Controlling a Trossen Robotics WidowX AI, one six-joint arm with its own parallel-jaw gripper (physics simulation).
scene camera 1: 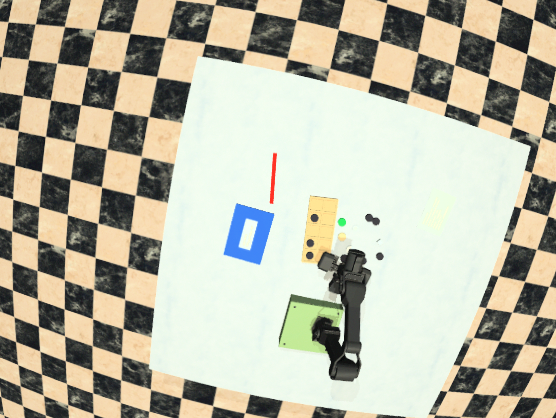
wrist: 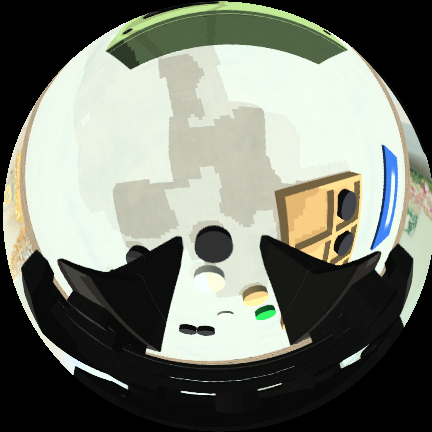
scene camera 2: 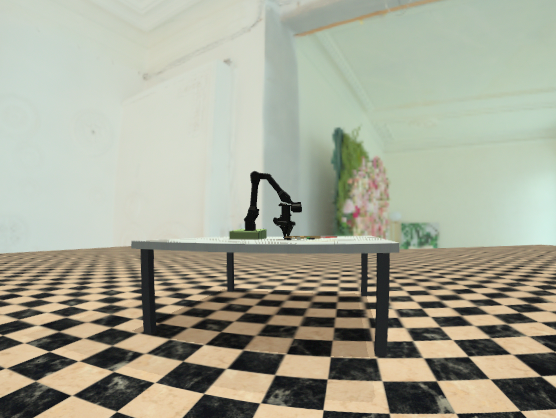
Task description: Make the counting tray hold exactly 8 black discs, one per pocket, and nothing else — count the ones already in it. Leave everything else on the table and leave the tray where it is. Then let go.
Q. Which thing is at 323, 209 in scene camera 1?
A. A tan counting tray.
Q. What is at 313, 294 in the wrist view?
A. The gripper.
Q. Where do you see a tan counting tray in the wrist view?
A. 307, 212
